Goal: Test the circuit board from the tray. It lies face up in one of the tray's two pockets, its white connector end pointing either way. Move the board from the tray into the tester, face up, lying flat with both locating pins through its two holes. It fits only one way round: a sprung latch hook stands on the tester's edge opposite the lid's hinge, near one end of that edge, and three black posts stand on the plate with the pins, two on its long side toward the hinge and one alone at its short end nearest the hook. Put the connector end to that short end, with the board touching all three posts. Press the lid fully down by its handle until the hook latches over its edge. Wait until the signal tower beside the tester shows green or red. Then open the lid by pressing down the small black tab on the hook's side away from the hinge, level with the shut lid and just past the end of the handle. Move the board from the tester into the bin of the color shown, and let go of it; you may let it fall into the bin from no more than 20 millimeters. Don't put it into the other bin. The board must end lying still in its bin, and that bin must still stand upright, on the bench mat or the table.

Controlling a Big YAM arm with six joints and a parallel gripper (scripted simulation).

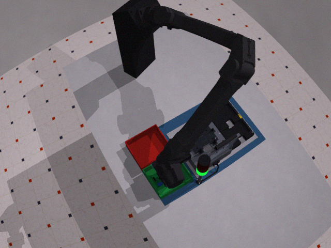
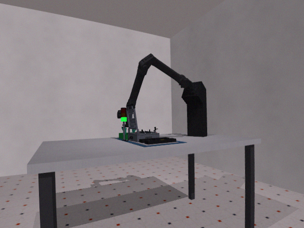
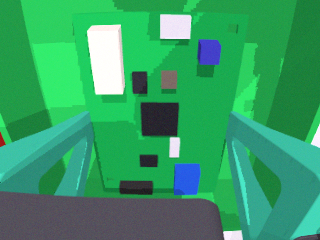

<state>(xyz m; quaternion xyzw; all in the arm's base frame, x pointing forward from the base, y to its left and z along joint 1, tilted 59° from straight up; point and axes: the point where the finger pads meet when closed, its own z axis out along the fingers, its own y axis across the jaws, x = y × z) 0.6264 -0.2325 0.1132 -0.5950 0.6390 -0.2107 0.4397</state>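
My gripper is now right at the green circuit board. The rest, counted from my hand: green bin (2 cm below, 1 cm to the left); then red bin (15 cm behind, 2 cm below, 1 cm to the right); then tester plate (21 cm to the left, 8 cm behind, 4 cm above).
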